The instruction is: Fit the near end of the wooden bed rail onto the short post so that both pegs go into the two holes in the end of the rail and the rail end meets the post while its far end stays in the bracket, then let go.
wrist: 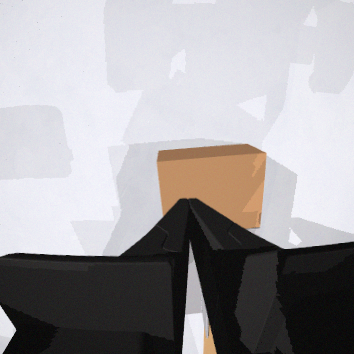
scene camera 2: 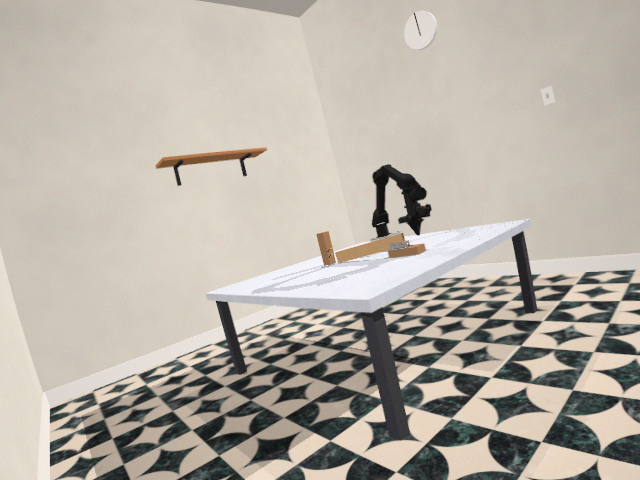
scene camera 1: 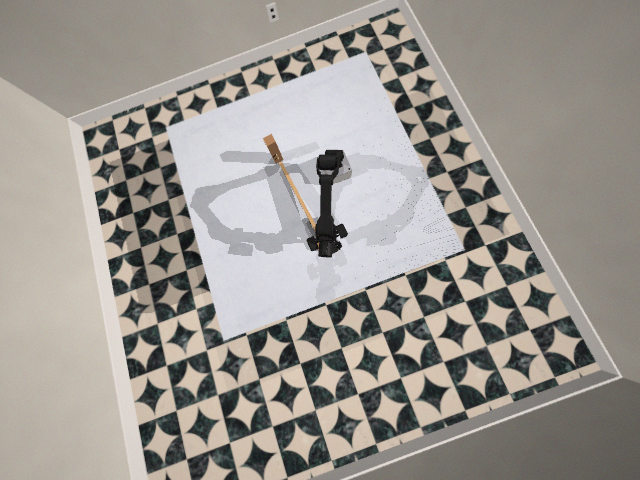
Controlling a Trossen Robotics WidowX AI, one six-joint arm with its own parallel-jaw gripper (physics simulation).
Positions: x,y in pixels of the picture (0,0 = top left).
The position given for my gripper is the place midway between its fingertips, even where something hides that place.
My gripper (wrist: 187,206) is shut, holding nothing. Also in view: a wooden bed rail (scene camera 2: 381,245).
